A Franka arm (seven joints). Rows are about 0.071 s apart.
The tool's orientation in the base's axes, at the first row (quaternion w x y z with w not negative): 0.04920 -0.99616 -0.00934 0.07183
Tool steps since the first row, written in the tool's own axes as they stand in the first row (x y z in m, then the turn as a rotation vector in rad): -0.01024 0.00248 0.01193 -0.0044 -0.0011 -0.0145; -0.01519 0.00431 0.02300 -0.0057 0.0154 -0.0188; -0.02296 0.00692 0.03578 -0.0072 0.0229 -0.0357; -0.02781 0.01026 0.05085 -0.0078 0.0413 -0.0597; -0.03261 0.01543 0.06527 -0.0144 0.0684 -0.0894; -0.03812 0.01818 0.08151 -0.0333 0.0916 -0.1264; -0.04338 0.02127 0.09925 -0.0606 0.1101 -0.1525; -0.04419 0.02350 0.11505 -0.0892 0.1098 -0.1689; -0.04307 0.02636 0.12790 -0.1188 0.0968 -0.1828
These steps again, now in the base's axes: -0.01182 -0.00158 -0.01054 -0.0023 -0.0004 0.0150; -0.01829 -0.00245 -0.02092 -0.0028 -0.0173 0.0178; -0.02779 -0.00402 -0.03266 -0.0017 -0.0264 0.0339; -0.03472 -0.00601 -0.04714 0.0014 -0.0471 0.0558; -0.04149 -0.00988 -0.06118 -0.0006 -0.0771 0.0833; -0.04925 -0.01119 -0.07666 -0.0137 -0.1042 0.1201; -0.05697 -0.01268 -0.09369 -0.0367 -0.1258 0.1479; -0.06003 -0.01339 -0.10936 -0.0627 -0.1279 0.1681; -0.06073 -0.01497 -0.12246 -0.0901 -0.1170 0.1873
